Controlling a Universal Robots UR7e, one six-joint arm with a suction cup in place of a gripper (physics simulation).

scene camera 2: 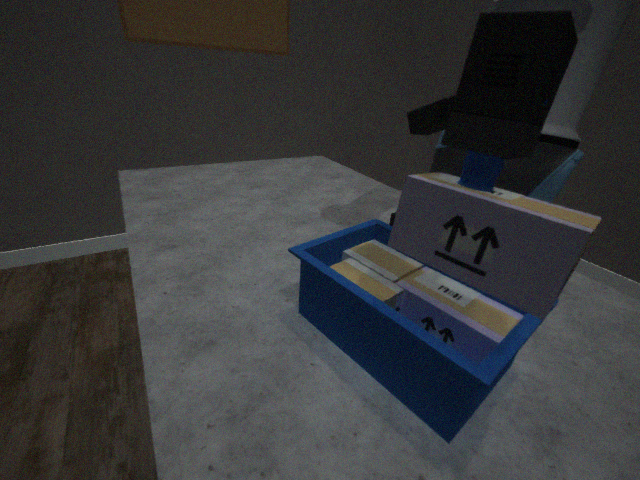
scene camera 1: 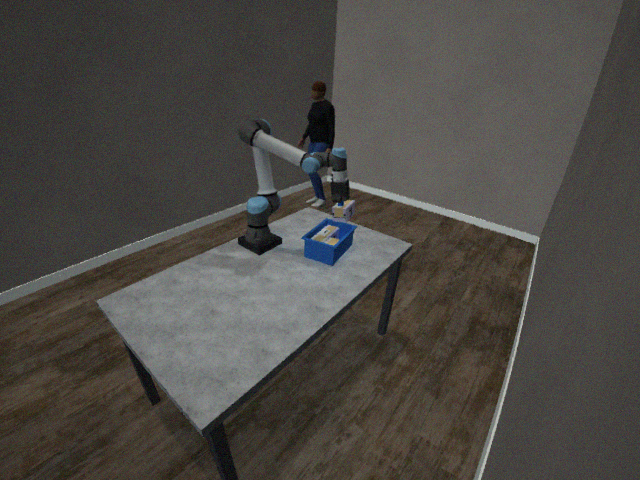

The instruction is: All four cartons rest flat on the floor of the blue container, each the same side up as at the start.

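Seen in the pictures: hand, its tool point: (scene camera 2: 470,198) (scene camera 1: 340,207); arm's base, origin of its link: (scene camera 1: 258,237).
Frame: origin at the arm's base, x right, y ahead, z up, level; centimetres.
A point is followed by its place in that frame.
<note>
My suction gripper (scene camera 1: 340,202) @[x -30.7, y 34.4, z 20.9 cm] (scene camera 2: 478,181) holds a lilac carton (scene camera 1: 342,210) @[x -26.6, y 38.6, z 21.6 cm] (scene camera 2: 480,248) @[x -35.7, y 38.2, z 18.5 cm] with a tan top by its upper face. The carton hangs about upright, its side arrows pointing up, above the far long side of the blue container (scene camera 1: 320,252) @[x -11.4, y 37.7, z 1.7 cm] (scene camera 2: 372,341) @[x -27.9, y 41.4, z 1.4 cm]. I cannot tell whether it is over the opening or beyond the wall. Three cartons are inside the container: a lilac one with a label and up arrows (scene camera 2: 460,302) @[x -29.4, y 28.4, z 4.8 cm] at the right, a tan-topped one (scene camera 2: 385,259) @[x -16.3, y 31.2, z 4.8 cm] at the left, and another tan-topped one (scene camera 2: 366,280) @[x -20.2, y 37.6, z 4.9 cm] by the near wall. Their undersides are hidden.
The container stands on the grey table (scene camera 1: 232,310) @[x 43.9, y 37.1, z -4.2 cm] (scene camera 2: 222,310) @[x -7.9, y 56.3, z -4.2 cm], near the arm's base (scene camera 1: 259,240) @[x 4.0, y 6.2, z 2.2 cm]. The held carton hides part of the container's far wall in the scene camera 2 view. A person (scene camera 1: 320,124) stands on the floor behind the table.
</note>
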